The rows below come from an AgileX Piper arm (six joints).
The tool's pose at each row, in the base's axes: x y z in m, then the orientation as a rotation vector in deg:
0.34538 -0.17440 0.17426 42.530 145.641 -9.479
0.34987 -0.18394 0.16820 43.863 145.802 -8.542
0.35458 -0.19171 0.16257 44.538 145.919 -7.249
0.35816 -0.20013 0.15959 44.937 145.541 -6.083
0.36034 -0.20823 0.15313 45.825 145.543 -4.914
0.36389 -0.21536 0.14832 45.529 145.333 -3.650
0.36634 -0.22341 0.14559 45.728 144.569 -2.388
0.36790 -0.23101 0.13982 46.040 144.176 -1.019
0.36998 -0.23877 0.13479 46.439 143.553 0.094
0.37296 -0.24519 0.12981 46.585 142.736 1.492
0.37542 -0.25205 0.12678 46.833 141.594 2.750
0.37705 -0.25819 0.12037 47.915 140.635 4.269
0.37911 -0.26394 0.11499 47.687 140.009 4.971
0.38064 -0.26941 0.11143 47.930 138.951 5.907
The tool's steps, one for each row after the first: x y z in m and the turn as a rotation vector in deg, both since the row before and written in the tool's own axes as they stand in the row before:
-0.00492 -0.00578 0.00950 -0.298 0.649 1.013
-0.00462 -0.00412 0.00871 -0.706 0.500 0.646
-0.00547 -0.00521 0.00596 -0.780 -0.044 0.561
-0.00273 -0.00597 0.00831 -0.582 0.446 0.796
-0.00410 -0.00432 0.00715 -0.982 -0.030 0.071
-0.00475 -0.00560 0.00493 -0.980 -0.408 0.532
-0.00249 -0.00611 0.00707 -0.941 -0.005 0.546
-0.00334 -0.00595 0.00658 -0.798 -0.240 0.611
-0.00329 -0.00440 0.00669 -1.104 -0.406 0.537
-0.00409 -0.00480 0.00474 -1.065 -0.702 0.654
-0.00151 -0.00536 0.00710 -0.964 -0.265 1.242
-0.00214 -0.00467 0.00631 -0.701 -0.446 0.116
-0.00247 -0.00439 0.00442 -0.838 -0.673 0.579

